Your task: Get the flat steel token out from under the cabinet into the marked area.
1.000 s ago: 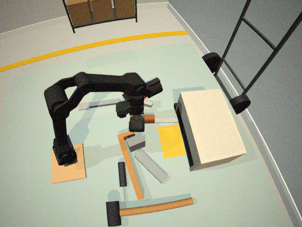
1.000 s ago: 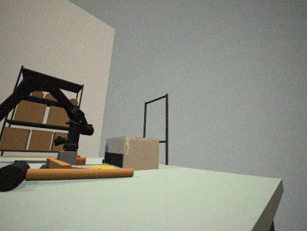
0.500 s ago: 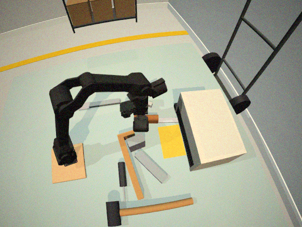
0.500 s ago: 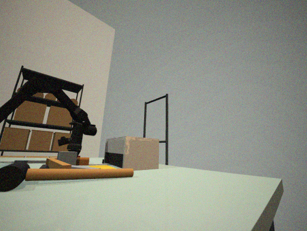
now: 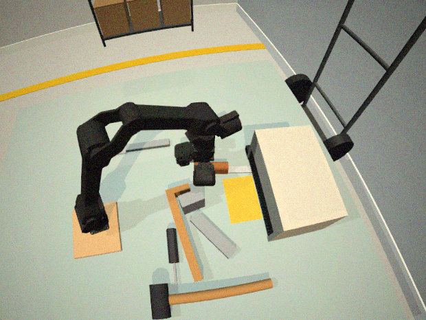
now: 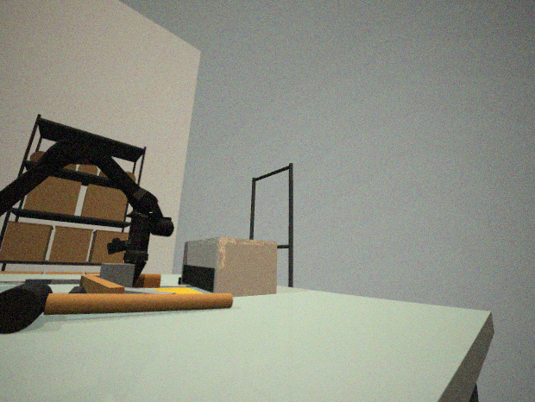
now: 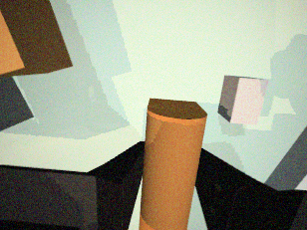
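The small grey block lies 5 cm to the left of my gripper tip and 2 cm behind it. The rest, counted from my gripper tip: grey bar (21 cm to the right, 6 cm behind); white bar (9 cm to the left, 3 cm ahead); red cube (14 cm to the left, 4 cm ahead, 1 cm above).
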